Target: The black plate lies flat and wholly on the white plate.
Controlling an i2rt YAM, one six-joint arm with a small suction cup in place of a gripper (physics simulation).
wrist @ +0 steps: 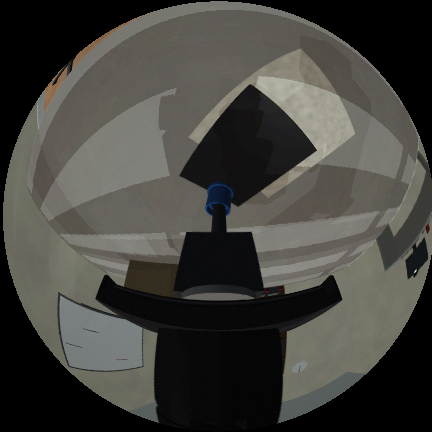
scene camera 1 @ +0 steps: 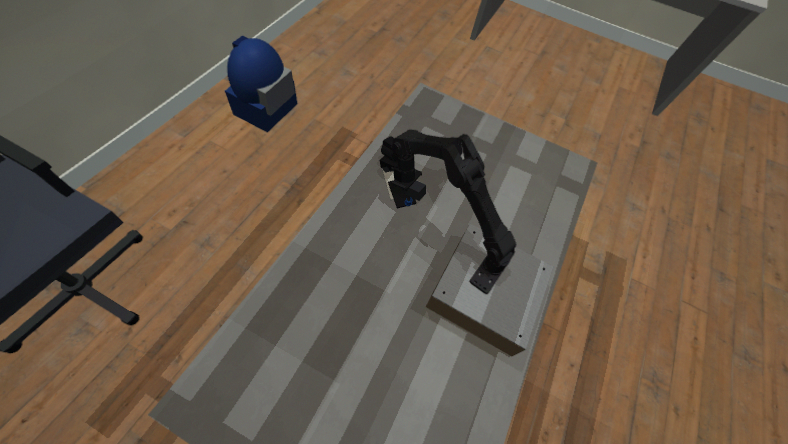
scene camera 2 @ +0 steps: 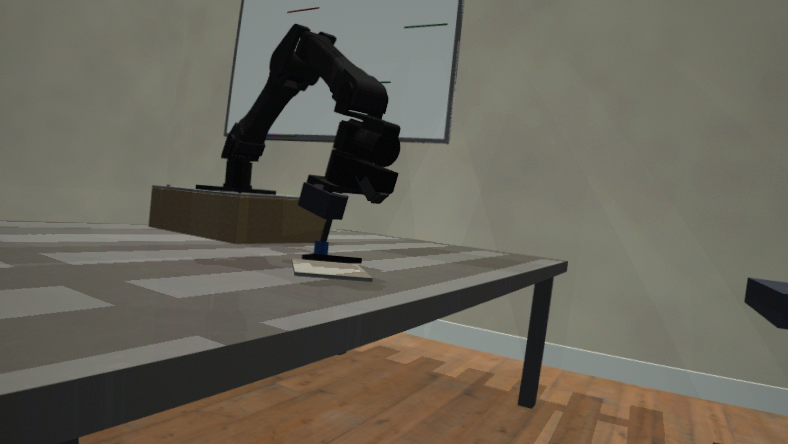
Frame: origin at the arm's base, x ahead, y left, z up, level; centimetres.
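Seen in the pictures: hand, tool point: [wrist: 218, 193] [scene camera 1: 409, 204]; arm's base, link origin: [scene camera 1: 492, 266] [scene camera 2: 237, 191].
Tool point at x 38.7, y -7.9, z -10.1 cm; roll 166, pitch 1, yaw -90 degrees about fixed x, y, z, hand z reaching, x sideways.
Offsets run from my tool point to a thing's top centre. Level surfaces: height alone.
The black plate @[dx +5.1, dy -2.3, dz +1.8 cm] [scene camera 2: 336, 258] [wrist: 250, 140] is a thin dark square. In the wrist view it covers part of the larger, pale white plate @[dx +9.1, dy -6.6, dz -0.3 cm] [scene camera 1: 388, 185] [scene camera 2: 330, 270] [wrist: 322, 107], and its near side and left corner reach past the white plate's edge. The white plate lies flat on the table. My blue suction cup [scene camera 1: 408, 201] [scene camera 2: 320, 248] [wrist: 219, 197] is down against the black plate near its near edge and holds it. Whether the black plate touches the white plate or is slightly above it, I cannot tell. In scene camera 1 the arm hides most of both plates.
The arm's base stands on a raised block [scene camera 1: 496, 308] [scene camera 2: 193, 215] on the striped table @[dz -0.9 cm] [scene camera 1: 308, 286] [scene camera 2: 165, 325]. The table's edge runs near the plates. A blue object [scene camera 1: 256, 71], a chair [scene camera 1: 44, 226] and a whiteboard [scene camera 2: 419, 66] are off the table.
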